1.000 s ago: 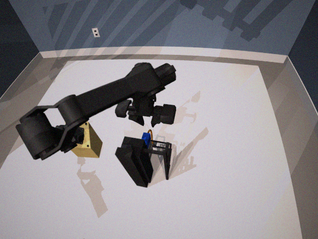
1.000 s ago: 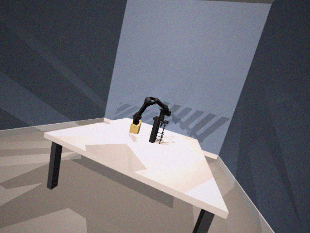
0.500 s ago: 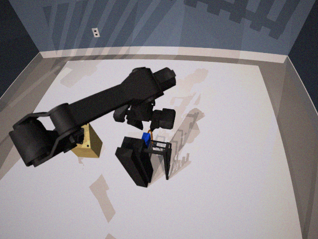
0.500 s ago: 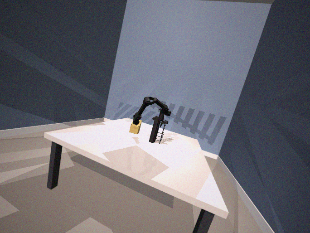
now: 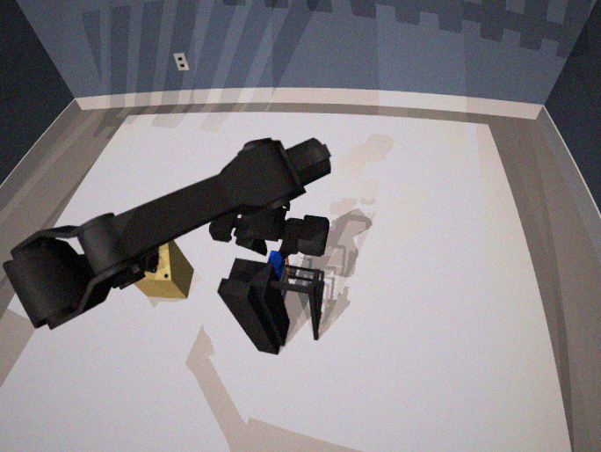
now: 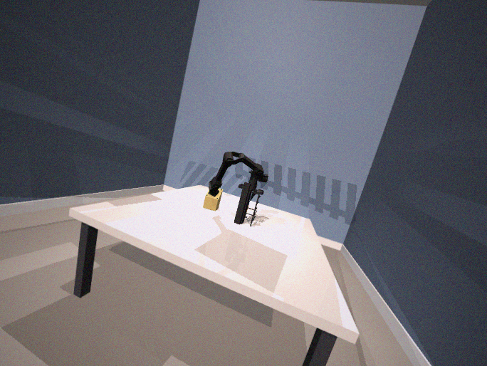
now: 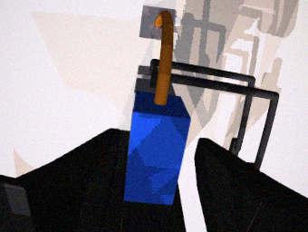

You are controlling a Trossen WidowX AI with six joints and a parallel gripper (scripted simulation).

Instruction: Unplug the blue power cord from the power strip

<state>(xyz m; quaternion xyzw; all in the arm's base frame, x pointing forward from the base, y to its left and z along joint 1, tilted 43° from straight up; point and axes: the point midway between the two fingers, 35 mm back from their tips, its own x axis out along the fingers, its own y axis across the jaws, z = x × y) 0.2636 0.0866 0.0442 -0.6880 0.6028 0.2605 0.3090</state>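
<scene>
Right now my gripper tip is 30 mm to the left of the blue plug and 10 mm above it.
</scene>
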